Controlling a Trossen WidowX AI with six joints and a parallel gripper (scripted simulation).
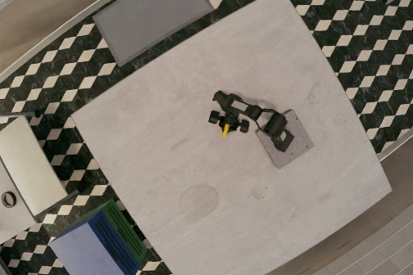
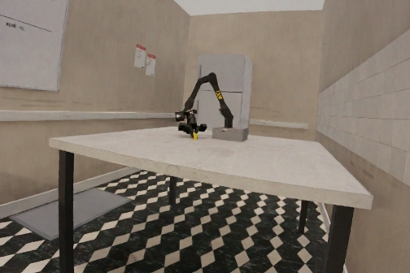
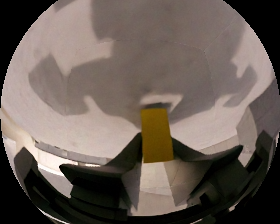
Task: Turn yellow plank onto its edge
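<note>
Right now the yellow plank is 1 cm ahead of my hand, 1 cm to the left of it and 1 cm below it.
</note>
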